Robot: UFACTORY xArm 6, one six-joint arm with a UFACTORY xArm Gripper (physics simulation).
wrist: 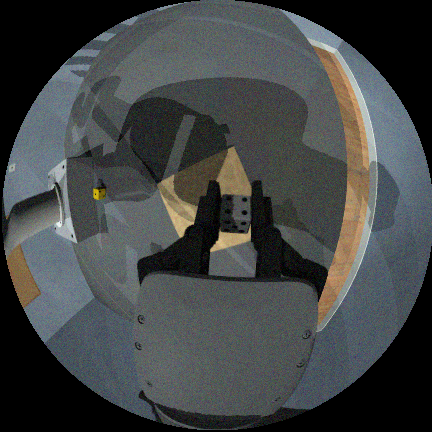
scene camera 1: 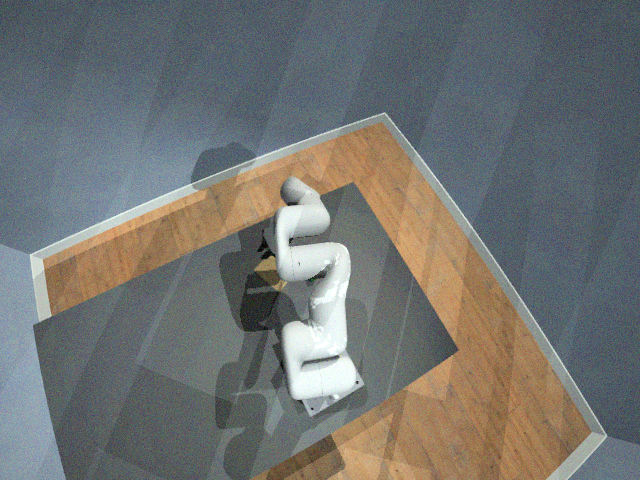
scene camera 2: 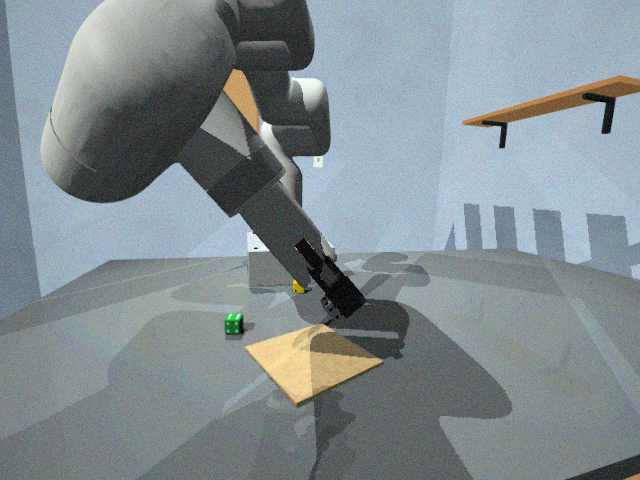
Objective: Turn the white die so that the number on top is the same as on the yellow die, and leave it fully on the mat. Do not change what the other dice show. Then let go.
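Places are measured from the arm's base along level axes (x right, y ahead, z up), in metres.
Where they show: gripper, fingertip midpoint: (wrist: 235, 191) (scene camera 1: 261, 254) (scene camera 2: 350, 302); arm's base, link origin: (wrist: 56, 204).
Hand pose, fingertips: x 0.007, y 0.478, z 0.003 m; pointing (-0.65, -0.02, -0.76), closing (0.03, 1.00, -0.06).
Each offset is from my fingertips to the top centre of the thing.
The white die @[dx +0.019, dy -0.001, dz +0.017 m] (scene camera 2: 328, 305) (wrist: 235, 213) is between the two black fingers of my gripper (scene camera 2: 343, 303) (wrist: 235, 191), which is shut on it. The gripper is strongly tilted and holds the die in the air near the mat's back corner in scene view 2. In the wrist view one die face shows six pips; a second face is narrow and dark. In scene view 1 the arm hides the die. The tan square mat @[dx +0.033, dy -0.052, dz -0.094 m] (scene camera 1: 267, 265) (scene camera 2: 276, 353) (wrist: 240, 170) lies flat, partly shadowed. The yellow die @[dx -0.010, dy -0.317, dz -0.072 m] (scene camera 2: 298, 287) (wrist: 99, 193) stands near the arm's base; its top number is unclear.
The green die @[dx +0.136, dy -0.157, dz -0.073 m] (scene camera 1: 312, 279) (scene camera 2: 233, 324) stands left of the mat in scene view 2, partly hidden by the arm in scene view 1. The arm's base (scene camera 2: 266, 268) stands behind the yellow die. A wooden shelf (scene camera 2: 558, 103) is on the wall.
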